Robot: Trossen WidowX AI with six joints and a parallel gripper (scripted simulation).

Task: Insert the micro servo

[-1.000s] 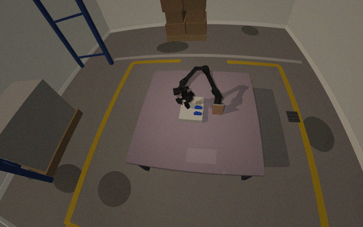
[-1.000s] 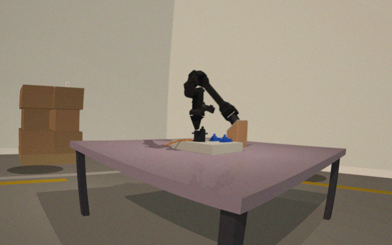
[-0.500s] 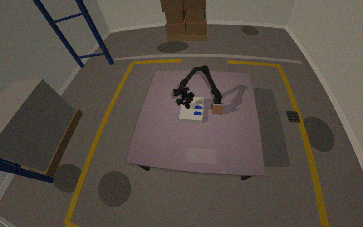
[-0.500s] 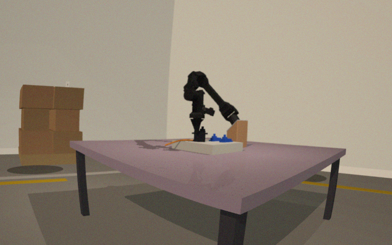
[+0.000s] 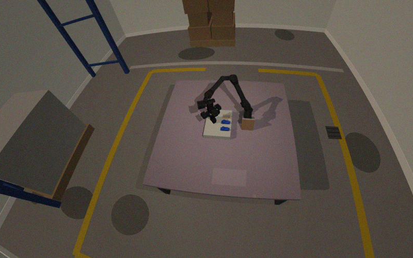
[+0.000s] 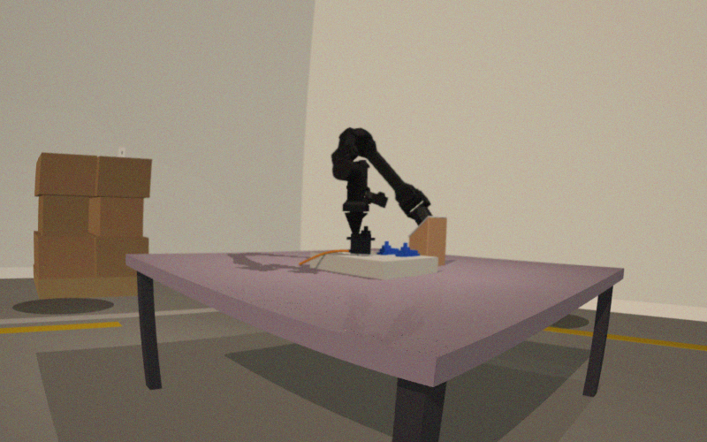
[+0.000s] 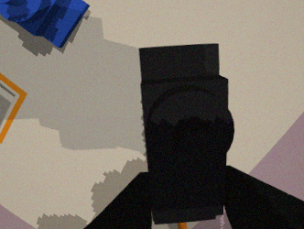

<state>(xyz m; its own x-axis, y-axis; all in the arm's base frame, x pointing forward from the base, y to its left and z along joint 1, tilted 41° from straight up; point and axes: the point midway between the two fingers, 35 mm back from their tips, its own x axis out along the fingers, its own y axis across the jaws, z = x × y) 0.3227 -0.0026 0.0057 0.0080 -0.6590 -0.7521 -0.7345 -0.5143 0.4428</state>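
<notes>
My gripper tip is now 20 mm past the white deck, 20 mm to the right of it and 80 mm above it.
</notes>
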